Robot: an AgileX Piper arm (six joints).
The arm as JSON. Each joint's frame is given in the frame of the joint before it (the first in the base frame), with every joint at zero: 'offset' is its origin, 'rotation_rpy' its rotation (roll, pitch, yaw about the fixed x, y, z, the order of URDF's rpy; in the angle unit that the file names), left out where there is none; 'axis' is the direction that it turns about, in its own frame. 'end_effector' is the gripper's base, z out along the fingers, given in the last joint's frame.
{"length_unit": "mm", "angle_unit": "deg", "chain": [
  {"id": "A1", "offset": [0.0, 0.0, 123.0], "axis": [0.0, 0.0, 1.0]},
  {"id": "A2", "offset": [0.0, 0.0, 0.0], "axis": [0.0, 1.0, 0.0]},
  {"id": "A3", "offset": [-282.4, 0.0, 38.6], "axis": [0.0, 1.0, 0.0]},
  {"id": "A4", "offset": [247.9, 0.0, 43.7], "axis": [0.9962, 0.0, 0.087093]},
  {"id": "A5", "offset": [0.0, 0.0, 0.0], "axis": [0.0, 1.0, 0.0]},
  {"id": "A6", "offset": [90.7, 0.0, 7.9], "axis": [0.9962, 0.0, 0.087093]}
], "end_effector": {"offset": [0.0, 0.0, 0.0], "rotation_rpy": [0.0, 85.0, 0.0]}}
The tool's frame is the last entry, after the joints.
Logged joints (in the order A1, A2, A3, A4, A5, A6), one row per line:
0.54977, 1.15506, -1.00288, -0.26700, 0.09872, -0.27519
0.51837, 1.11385, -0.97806, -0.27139, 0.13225, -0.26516
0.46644, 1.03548, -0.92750, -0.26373, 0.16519, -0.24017
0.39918, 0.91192, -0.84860, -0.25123, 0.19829, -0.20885
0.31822, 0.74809, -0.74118, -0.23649, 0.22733, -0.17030
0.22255, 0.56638, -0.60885, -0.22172, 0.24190, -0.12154
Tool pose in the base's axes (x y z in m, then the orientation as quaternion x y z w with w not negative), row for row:
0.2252, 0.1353, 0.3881, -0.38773, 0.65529, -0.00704, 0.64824
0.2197, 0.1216, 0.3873, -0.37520, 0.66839, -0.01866, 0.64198
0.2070, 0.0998, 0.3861, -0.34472, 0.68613, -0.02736, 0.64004
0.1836, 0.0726, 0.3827, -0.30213, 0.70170, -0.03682, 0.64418
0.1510, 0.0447, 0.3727, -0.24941, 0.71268, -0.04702, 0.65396
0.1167, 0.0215, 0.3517, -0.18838, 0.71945, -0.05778, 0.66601
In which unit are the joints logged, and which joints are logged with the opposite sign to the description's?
The joints are logged in radians. Opposite sign: none.
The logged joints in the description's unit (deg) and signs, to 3 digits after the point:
31.500, 66.180, -57.461, -15.298, 5.656, -15.767
29.700, 63.819, -56.039, -15.550, 7.577, -15.193
26.725, 59.329, -53.142, -15.111, 9.465, -13.761
22.871, 52.249, -48.621, -14.394, 11.361, -11.966
18.233, 42.862, -42.466, -13.550, 13.025, -9.757
12.751, 32.451, -34.885, -12.704, 13.860, -6.964

